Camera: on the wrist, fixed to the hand. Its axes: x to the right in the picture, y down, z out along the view.
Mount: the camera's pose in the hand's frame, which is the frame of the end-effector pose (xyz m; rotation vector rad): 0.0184 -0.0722 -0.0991 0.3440 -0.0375 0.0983
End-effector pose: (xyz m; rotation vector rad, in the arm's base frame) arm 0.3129 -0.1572 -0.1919 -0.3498 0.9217 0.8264
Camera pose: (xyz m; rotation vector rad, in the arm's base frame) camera 0.3180 -0.2540 -0.2692 0.0099 1.0317 0.7447
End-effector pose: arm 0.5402 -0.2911 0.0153 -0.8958 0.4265 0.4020
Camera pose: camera 0.5736 -0.4093 -0.0016 -0.5340 0.4892 0.4195
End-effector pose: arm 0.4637 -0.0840 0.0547 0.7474 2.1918 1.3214
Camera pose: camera 0.3717 -0.1634 0.0299 1.0090 2.4088 0.9730
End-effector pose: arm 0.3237 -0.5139 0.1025 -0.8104 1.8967 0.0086
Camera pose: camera 0.2778 -0.6143 0.1589 -0.4800 1.8338 -0.2341
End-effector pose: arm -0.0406 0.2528 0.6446 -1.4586 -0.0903 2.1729
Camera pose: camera 0.0686 0.3012 0.6115 -1.2484 0.3329 2.1617
